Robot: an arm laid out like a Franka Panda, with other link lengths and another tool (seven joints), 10 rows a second.
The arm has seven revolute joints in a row. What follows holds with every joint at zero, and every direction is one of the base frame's. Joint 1 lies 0.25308 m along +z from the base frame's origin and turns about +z. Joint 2 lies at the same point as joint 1 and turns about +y. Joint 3 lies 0.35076 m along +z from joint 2 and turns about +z. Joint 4 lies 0.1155 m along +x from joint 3 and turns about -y. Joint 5 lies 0.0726 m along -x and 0.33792 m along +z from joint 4 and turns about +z. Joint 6 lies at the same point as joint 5 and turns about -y. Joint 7 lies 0.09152 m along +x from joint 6 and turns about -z. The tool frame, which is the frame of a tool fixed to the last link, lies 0.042 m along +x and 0.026 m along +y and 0.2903 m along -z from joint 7; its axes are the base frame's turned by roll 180, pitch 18.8 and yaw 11.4 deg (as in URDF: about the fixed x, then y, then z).
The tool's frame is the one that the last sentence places.
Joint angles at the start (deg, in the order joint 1, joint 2, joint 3, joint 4, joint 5, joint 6, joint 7): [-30.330, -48.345, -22.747, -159.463, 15.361, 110.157, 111.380]
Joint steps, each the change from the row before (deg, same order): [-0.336, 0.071, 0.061, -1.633, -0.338, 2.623, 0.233]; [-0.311, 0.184, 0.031, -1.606, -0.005, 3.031, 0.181]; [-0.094, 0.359, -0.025, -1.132, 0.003, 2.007, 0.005]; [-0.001, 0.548, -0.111, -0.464, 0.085, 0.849, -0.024]
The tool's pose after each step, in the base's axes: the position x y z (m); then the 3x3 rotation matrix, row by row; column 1 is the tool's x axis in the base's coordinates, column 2 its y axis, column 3 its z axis. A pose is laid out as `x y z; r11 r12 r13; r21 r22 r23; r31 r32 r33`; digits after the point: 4 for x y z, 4 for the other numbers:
0.1926 -0.1632 0.2093; -0.6411 -0.4959 0.5858; -0.2292 0.8521 0.4705; -0.7325 0.1674 -0.6599
0.1942 -0.1679 0.2006; -0.6439 -0.4741 0.6006; -0.2235 0.8672 0.4449; -0.7318 0.1522 -0.6643
0.1950 -0.1701 0.1934; -0.6473 -0.4620 0.6062; -0.2201 0.8748 0.4316; -0.7297 0.1460 -0.6680
0.1951 -0.1707 0.1887; -0.6520 -0.4555 0.6061; -0.2142 0.8775 0.4290; -0.7273 0.1499 -0.6698

